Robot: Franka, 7 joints.
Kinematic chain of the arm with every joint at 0, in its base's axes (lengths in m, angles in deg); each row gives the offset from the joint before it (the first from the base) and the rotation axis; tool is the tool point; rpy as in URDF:
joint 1: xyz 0 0 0.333 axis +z
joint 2: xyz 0 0 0 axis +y
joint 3: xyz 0 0 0.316 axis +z
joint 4: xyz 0.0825 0 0 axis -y
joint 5: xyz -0.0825 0 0.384 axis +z
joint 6: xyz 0 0 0 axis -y
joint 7: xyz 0.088 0 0 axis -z
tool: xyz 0 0 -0.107 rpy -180 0 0
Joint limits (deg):
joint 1: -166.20..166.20
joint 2: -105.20..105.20
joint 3: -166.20..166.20
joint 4: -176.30..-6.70
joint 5: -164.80..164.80
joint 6: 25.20..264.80
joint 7: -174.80..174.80
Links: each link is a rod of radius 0.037 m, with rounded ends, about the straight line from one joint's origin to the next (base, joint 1, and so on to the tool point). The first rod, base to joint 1, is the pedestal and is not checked.
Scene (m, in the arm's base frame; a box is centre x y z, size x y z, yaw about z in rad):
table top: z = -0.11
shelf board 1: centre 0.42 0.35 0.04 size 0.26 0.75 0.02 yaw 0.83
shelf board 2: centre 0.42 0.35 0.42 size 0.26 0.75 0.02 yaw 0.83
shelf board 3: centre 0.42 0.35 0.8 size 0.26 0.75 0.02 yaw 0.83
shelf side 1: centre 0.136 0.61 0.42 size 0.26 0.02 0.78 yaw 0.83
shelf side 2: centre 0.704 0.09 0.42 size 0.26 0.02 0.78 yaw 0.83
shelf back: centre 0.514 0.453 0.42 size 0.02 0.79 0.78 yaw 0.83
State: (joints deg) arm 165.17 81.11 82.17 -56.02 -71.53 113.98 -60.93
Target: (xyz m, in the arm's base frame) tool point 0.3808 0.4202 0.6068
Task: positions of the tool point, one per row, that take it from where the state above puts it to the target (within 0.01 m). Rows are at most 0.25 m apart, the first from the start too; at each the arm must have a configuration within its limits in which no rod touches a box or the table.
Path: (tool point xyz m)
1: -0.7525 -0.1716 0.3624
2: -0.7265 -0.0594 0.4053
3: -0.6751 0.0553 0.4499
4: -0.5966 0.1572 0.5009
5: -0.4962 0.2303 0.5580
6: -0.3422 0.3587 0.5713
7: -0.1408 0.4075 0.5944
8: 0.0571 0.3544 0.6118
9: 0.1963 0.2184 0.6068
10: 0.2593 0.2878 0.6170
11: 0.3223 0.3554 0.6169
12: 0.3808 0.4202 0.6068

